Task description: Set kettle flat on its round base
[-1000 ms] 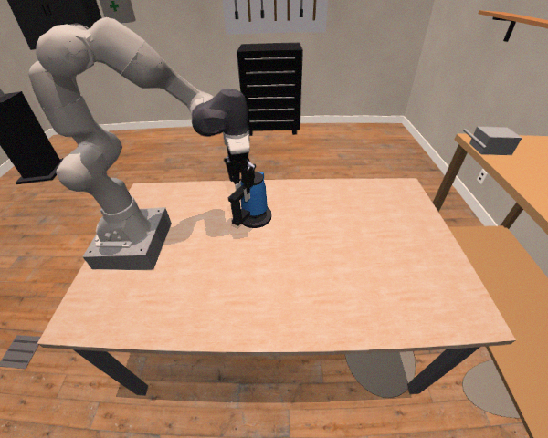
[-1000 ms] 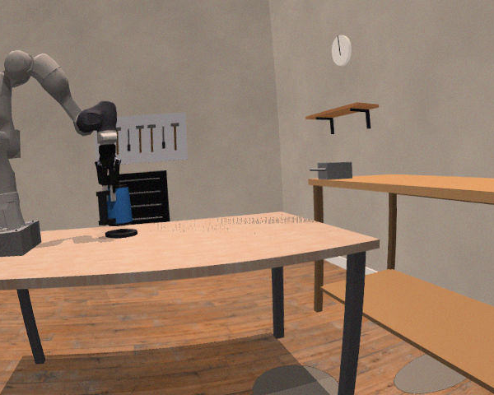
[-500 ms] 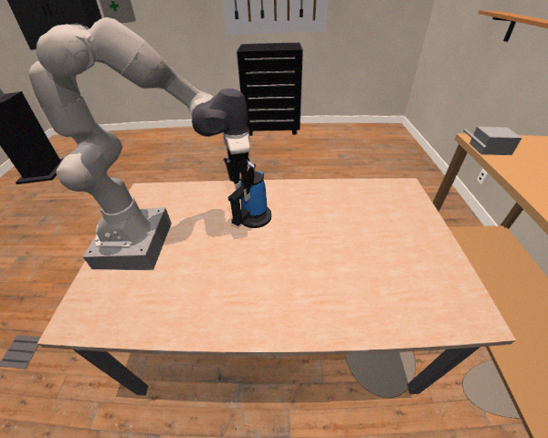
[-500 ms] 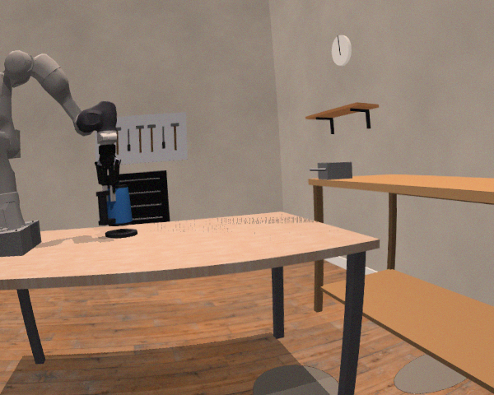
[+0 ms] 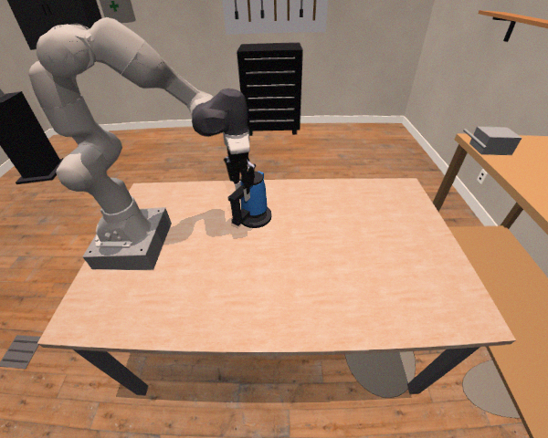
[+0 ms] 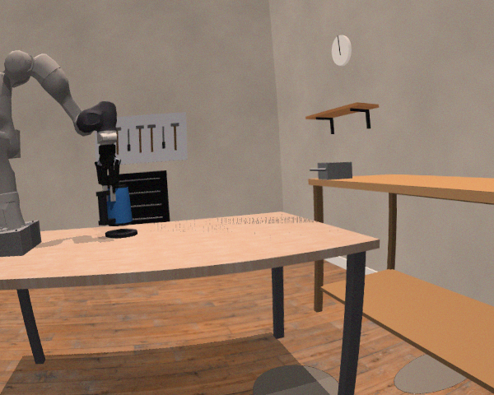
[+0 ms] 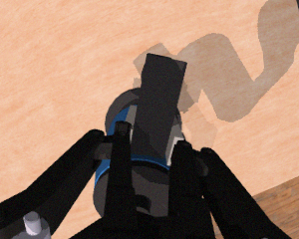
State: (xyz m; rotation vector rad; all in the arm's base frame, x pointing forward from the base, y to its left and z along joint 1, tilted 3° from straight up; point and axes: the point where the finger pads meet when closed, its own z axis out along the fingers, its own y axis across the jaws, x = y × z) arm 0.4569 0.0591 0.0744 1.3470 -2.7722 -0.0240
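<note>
Now: the blue kettle 2 cm ahead of my hand, 2 cm to the left of it and 5 cm below it. Round my hand: round base: 4 cm ahead, 5 cm to the left, 18 cm below.
</note>
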